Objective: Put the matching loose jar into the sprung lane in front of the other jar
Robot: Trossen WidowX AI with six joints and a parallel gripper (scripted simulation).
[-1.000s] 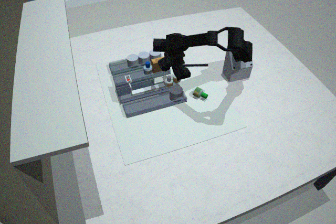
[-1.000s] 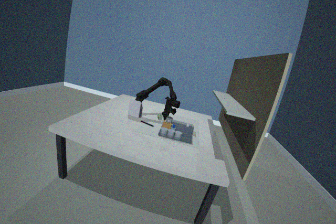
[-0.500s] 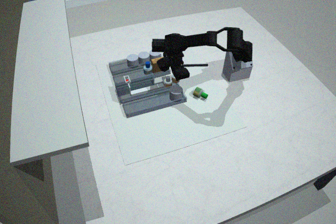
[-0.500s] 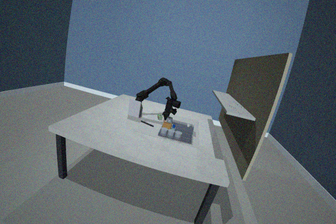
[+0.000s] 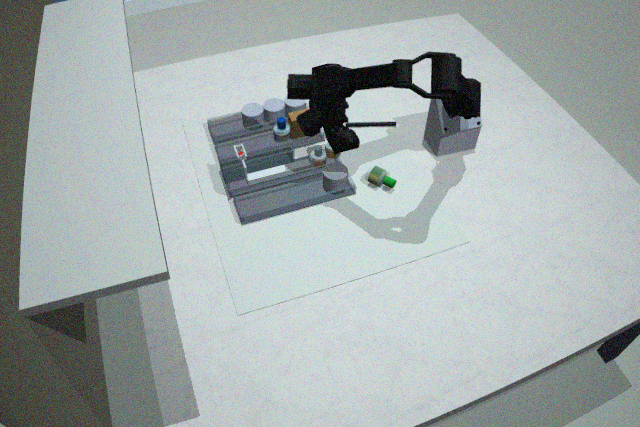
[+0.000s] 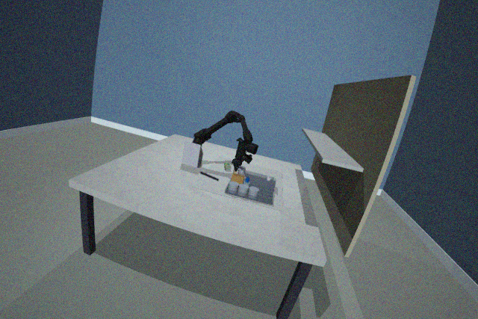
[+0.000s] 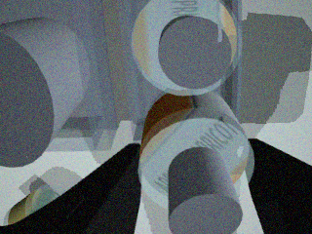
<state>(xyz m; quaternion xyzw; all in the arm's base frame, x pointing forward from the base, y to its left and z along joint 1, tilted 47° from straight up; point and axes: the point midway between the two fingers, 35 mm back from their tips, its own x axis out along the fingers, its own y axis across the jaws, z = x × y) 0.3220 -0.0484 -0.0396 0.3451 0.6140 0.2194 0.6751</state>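
Right now my gripper tip is 130 mm to the left of the tan box, 20 mm short of it and 10 mm above it. The rest, counted from my gripper tip: grey shelf unit 150 mm ahead, 40 mm to the right, 30 mm below; red mark 220 mm ahead, 60 mm to the right, 20 mm above; black bar 170 mm behind, 80 mm to the right, 40 mm below.
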